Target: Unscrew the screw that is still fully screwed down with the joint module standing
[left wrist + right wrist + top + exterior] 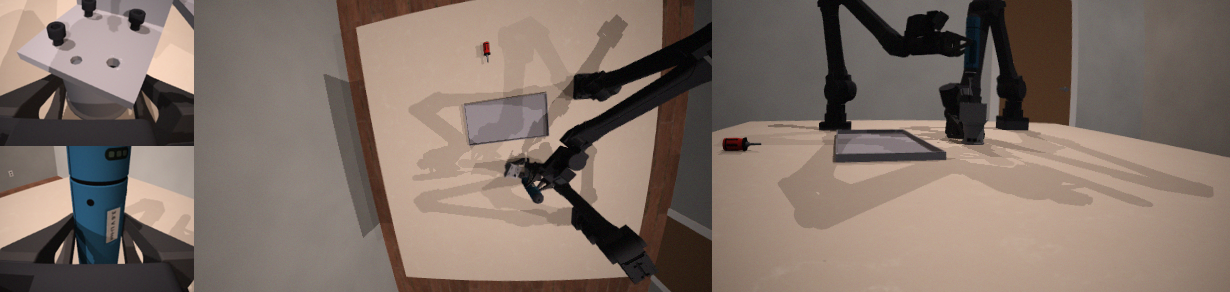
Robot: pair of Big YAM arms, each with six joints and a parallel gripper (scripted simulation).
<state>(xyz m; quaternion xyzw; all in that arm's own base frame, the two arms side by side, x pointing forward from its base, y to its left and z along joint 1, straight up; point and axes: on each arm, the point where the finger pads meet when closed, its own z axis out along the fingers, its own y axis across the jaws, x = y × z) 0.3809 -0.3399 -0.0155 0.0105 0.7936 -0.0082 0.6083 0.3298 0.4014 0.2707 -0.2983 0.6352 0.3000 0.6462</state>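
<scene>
Right now the grey joint module is 1 cm above my left hand. From my left hand the other things lie so: grey bracket 5 cm above; screwdriver bit 13 cm above, 3 cm behind, 1 cm to the right; shallow grey tray 26 cm to the right, 2 cm below, 1 cm ahead.
</scene>
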